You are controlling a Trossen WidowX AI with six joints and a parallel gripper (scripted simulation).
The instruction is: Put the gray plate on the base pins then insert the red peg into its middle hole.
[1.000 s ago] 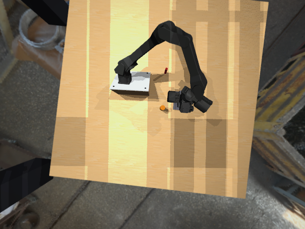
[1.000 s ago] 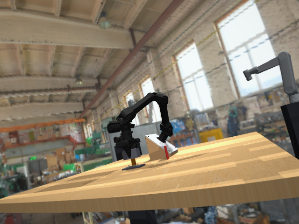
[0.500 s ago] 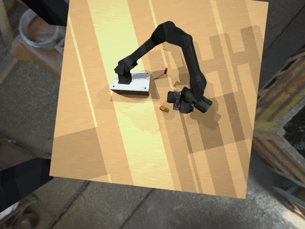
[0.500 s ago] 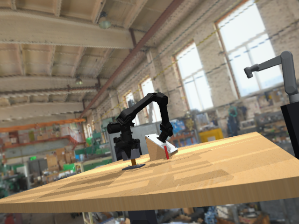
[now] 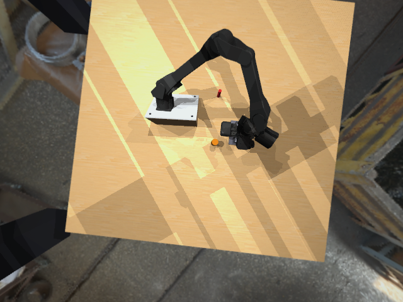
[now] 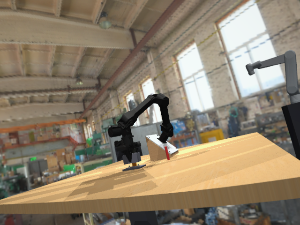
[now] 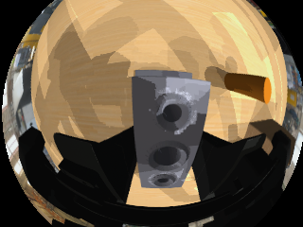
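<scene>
The dark flat base lies 3 cm below my gripper tip. From my gripper tip the other things lie so: red peg 11 cm behind, 18 cm to the left; then orange peg 11 cm behind, 6 cm to the right; then gray plate 3 cm above.
</scene>
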